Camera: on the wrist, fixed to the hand. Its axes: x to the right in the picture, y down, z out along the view.
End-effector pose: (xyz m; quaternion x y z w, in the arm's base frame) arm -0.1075 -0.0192 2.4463 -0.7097 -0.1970 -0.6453 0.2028
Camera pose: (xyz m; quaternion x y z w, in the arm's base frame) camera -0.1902 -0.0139 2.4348 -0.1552 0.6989 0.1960 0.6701
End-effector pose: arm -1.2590 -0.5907 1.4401 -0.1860 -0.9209 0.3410 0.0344
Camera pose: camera -1.2447 -0.5916 1.5226 0.9270 -0.2144 -0.0510 0.3035
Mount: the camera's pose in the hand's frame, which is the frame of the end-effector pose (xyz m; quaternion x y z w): -0.0188 -0.0489 -0.0653 -0.0317 -0.0345 -0.9987 0.0181
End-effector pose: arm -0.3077 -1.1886 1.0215 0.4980 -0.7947 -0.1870 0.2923
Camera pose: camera -0.2256 -1.1933 1.0371 -0.7870 -0.4788 0.3377 0.1931
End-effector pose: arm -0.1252 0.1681 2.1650 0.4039 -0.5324 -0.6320 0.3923
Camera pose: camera -0.0609 0.1684 2.1114 -0.5048 -0.4003 0.4341 0.6297
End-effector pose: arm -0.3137 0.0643 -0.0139 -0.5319 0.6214 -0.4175 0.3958
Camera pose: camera -0.3564 0.0851 0.0550 0.6572 0.5204 0.3648 0.4052
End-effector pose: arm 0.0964 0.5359 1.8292 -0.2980 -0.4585 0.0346 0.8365
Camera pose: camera 0.1265 0.4591 1.8149 0.4272 -0.3359 -0.8391 0.0244
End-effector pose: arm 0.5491 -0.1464 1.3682 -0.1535 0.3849 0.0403 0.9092
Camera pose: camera 0.5004 -0.2122 1.3508 -0.4146 -0.1790 -0.8898 0.0651
